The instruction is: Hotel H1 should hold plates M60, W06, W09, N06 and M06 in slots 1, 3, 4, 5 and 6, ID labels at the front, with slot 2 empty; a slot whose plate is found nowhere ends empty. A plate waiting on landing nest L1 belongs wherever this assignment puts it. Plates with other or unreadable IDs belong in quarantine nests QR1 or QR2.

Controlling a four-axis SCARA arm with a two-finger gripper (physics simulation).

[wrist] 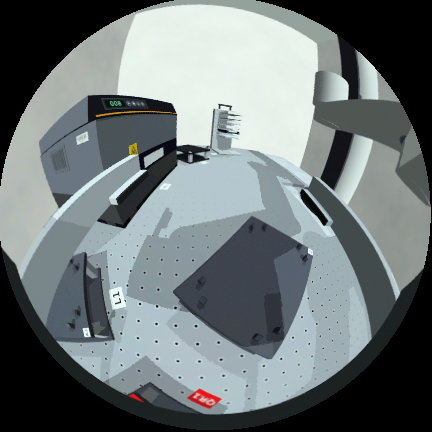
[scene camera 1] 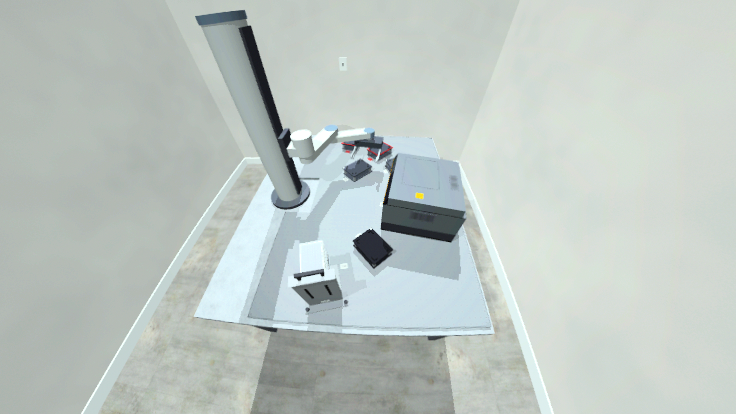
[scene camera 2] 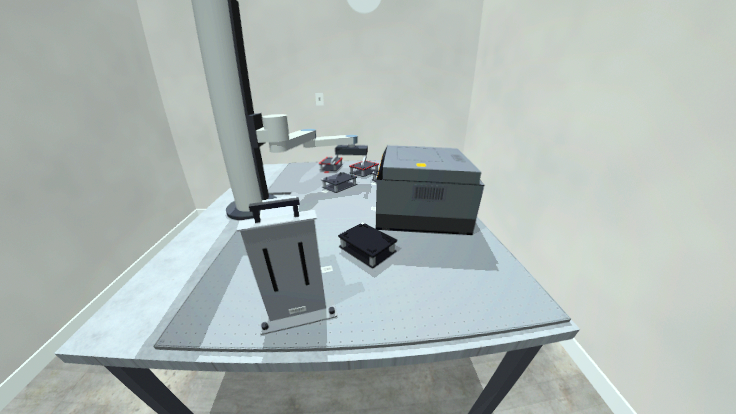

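Note:
My gripper is open and empty, above the nests at the back. Hotel H1 stands front left. Its shelves show small in the wrist view; slot contents and IDs cannot be read. Landing nest L1 shows corner posts and no plate, beside its label. Red-rimmed quarantine nest QR1 and the other, QR2, stand behind; I cannot tell whether they hold plates.
A dark grey nest with bare corner posts lies below the gripper. A black nest stands near the hotel. A large grey instrument stands at the right. The arm's column rises at the left.

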